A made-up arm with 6 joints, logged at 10 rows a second.
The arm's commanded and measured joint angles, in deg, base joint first. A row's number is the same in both.
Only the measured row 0 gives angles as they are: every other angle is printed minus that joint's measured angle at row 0.
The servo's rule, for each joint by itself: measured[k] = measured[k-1] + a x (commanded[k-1-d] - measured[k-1]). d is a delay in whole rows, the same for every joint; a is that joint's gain. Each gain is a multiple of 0.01, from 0.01 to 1. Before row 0 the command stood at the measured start. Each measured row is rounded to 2 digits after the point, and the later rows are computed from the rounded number. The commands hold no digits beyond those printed.
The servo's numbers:
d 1
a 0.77 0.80 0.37 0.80 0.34 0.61
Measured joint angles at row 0:
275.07 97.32 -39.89 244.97 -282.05 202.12
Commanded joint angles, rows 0 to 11:
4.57 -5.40 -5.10 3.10 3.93 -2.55
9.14 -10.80 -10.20 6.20 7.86 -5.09
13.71 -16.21 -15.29 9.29 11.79 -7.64
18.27 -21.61 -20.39 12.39 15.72 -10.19
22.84 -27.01 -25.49 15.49 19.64 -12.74
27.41 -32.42 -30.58 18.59 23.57 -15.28
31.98 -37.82 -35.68 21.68 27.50 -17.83
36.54 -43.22 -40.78 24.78 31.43 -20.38
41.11 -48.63 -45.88 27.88 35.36 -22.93
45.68 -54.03 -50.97 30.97 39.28 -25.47
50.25 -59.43 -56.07 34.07 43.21 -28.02
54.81 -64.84 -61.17 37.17 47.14 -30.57
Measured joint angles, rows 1 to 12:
0.00 0.00 0.00 0.00 0.00 0.00
3.52 -4.32 -1.89 2.48 1.34 -1.56
7.85 -9.50 -4.96 5.46 3.56 -3.71
12.36 -14.87 -8.78 8.52 6.36 -6.11
16.91 -20.26 -13.08 11.62 9.54 -8.60
21.48 -25.66 -17.67 14.72 12.97 -11.13
26.05 -31.07 -22.45 17.82 16.57 -13.66
30.62 -36.47 -27.35 20.91 20.29 -16.20
35.18 -41.87 -32.32 24.01 24.08 -18.75
39.75 -47.28 -37.34 27.11 27.92 -21.30
44.32 -52.68 -42.38 30.20 31.78 -23.84
48.89 -58.08 -47.45 33.30 35.67 -26.39

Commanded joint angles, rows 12 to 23:
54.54 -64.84 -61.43 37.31 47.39 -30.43
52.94 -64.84 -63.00 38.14 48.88 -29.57
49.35 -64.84 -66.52 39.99 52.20 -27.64
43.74 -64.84 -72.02 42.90 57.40 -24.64
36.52 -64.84 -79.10 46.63 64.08 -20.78
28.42 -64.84 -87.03 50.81 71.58 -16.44
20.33 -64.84 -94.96 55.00 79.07 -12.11
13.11 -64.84 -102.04 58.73 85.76 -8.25
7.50 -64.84 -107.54 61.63 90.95 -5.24
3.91 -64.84 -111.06 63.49 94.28 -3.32
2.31 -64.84 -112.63 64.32 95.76 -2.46
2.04 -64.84 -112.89 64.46 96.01 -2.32
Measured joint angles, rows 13 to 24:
53.45 -63.49 -52.53 36.40 39.57 -28.94
54.29 -64.57 -55.82 37.13 42.23 -29.85
53.25 -64.79 -58.48 37.94 44.49 -29.68
50.25 -64.83 -61.45 39.58 47.11 -28.44
45.24 -64.84 -65.36 42.24 50.61 -26.12
38.53 -64.84 -70.44 45.75 55.19 -22.86
30.75 -64.84 -76.58 49.80 60.76 -18.94
22.73 -64.84 -83.38 53.96 66.99 -14.77
15.32 -64.84 -90.28 57.78 73.37 -10.79
9.30 -64.84 -96.67 60.86 79.35 -7.40
5.15 -64.84 -101.99 62.96 84.43 -4.91
2.96 -64.84 -105.93 64.05 88.28 -3.42

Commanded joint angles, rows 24 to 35:
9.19 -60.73 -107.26 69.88 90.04 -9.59
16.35 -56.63 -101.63 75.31 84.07 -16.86
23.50 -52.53 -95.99 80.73 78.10 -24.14
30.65 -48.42 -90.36 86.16 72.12 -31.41
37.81 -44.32 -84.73 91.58 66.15 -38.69
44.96 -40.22 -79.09 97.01 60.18 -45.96
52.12 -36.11 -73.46 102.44 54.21 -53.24
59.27 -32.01 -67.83 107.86 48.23 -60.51
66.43 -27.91 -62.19 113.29 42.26 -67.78
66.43 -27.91 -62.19 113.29 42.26 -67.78
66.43 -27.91 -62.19 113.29 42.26 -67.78
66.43 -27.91 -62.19 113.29 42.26 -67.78
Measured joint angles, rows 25 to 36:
2.25 -64.84 -108.51 64.38 90.91 -2.75
7.59 -61.55 -108.05 68.78 90.61 -6.92
14.34 -57.61 -105.67 74.00 88.39 -12.98
21.39 -53.55 -102.09 79.38 84.89 -19.79
28.52 -49.45 -97.75 84.80 80.55 -26.88
35.67 -45.35 -92.93 90.22 75.65 -34.08
42.82 -41.25 -87.81 95.65 70.39 -41.33
49.98 -37.14 -82.50 101.08 64.89 -48.60
57.13 -33.04 -77.07 106.50 59.23 -55.87
64.29 -28.94 -71.56 111.93 53.46 -63.14
65.94 -28.12 -68.09 113.02 49.65 -65.97
66.32 -27.95 -65.91 113.24 47.14 -67.07

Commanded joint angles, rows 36 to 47:
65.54 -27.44 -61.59 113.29 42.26 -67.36
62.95 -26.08 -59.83 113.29 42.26 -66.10
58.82 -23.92 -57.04 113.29 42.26 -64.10
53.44 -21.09 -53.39 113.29 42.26 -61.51
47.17 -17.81 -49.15 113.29 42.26 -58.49
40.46 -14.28 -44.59 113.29 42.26 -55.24
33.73 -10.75 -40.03 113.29 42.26 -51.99
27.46 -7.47 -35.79 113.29 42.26 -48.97
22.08 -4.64 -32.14 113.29 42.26 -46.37
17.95 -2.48 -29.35 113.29 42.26 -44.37
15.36 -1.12 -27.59 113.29 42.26 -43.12
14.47 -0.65 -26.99 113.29 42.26 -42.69
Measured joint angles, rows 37 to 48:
66.40 -27.92 -64.53 113.28 45.48 -67.50
65.74 -27.54 -63.44 113.29 44.39 -67.41
63.59 -26.37 -62.10 113.29 43.67 -66.61
59.92 -24.41 -60.23 113.29 43.19 -65.08
54.93 -21.75 -57.70 113.29 42.87 -62.90
48.95 -18.60 -54.54 113.29 42.66 -60.21
42.41 -15.14 -50.86 113.29 42.52 -57.18
35.73 -11.63 -46.85 113.29 42.43 -54.01
29.36 -8.30 -42.76 113.29 42.37 -50.94
23.75 -5.37 -38.83 113.29 42.33 -48.15
19.28 -3.06 -35.32 113.29 42.31 -45.84
16.26 -1.51 -32.46 113.29 42.29 -44.18

